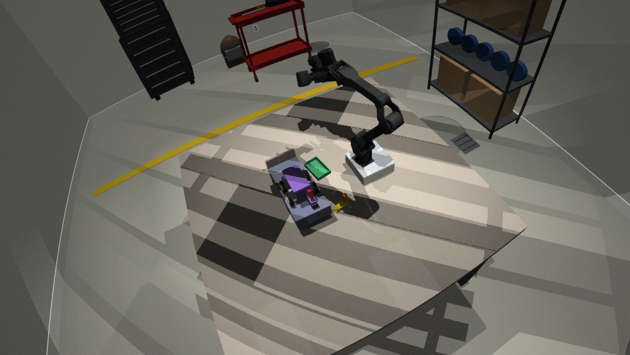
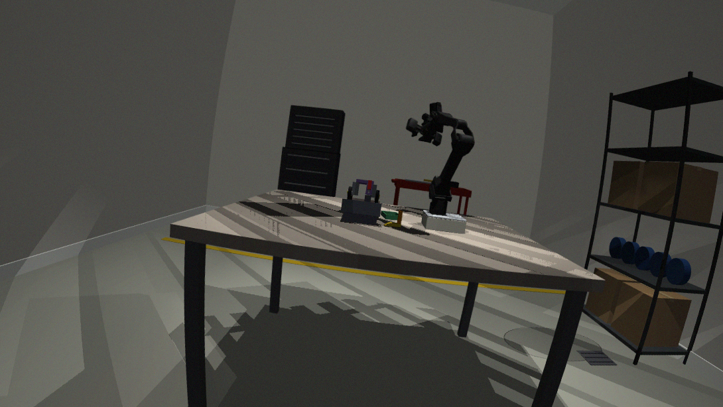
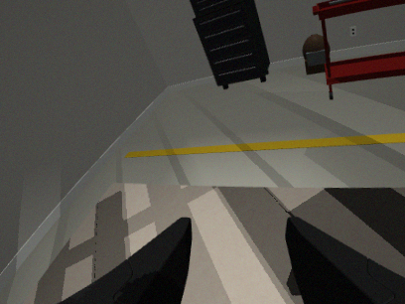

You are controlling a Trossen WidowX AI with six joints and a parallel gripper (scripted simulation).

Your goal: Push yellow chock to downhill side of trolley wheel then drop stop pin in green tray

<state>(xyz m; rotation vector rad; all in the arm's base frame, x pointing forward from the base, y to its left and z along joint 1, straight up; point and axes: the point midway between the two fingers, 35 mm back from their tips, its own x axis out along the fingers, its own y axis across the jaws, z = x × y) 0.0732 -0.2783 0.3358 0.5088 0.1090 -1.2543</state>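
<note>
Now: the yellow chock 42 cm to the left of my gripper tip, 36 cm below it and 12 cm ahead of it. From my gripper tip the other things lie so: raised lip 35 cm below, 21 cm ahead, 4 cm to the left; purple trolley 29 cm to the left, 27 cm below, 24 cm ahead; green tray 39 cm below, 18 cm to the left, 9 cm ahead.
</note>
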